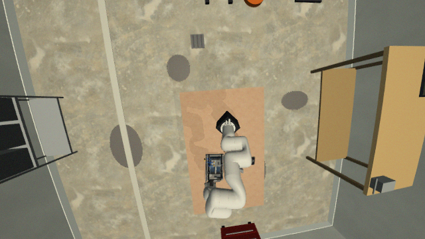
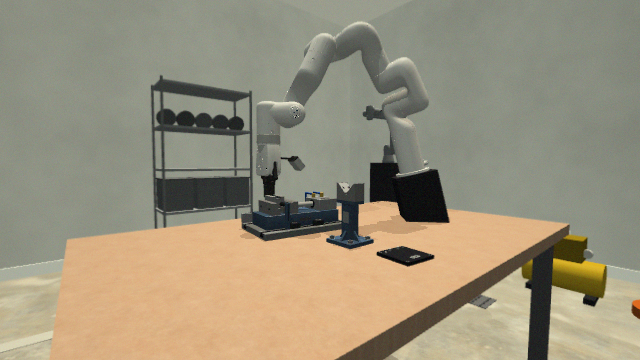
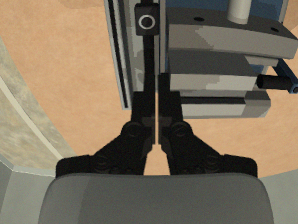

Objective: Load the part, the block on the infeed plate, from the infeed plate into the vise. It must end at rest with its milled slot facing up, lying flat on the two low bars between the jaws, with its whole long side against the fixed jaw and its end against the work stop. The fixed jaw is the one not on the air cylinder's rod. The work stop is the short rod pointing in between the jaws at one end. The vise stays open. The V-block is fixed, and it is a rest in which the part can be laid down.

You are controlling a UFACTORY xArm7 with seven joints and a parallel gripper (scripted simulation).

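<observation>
Now: hand 60 mm to the right of the moving jaw, 40 mm above it and 30 mm past it. Round my hand: work stop 100 mm to the left, 30 mm below, 10 mm ahead; then cylinder rod 80 mm behind, 70 mm to the left, 40 mm below; then grey block 40 mm to the left, 20 mm below.
</observation>
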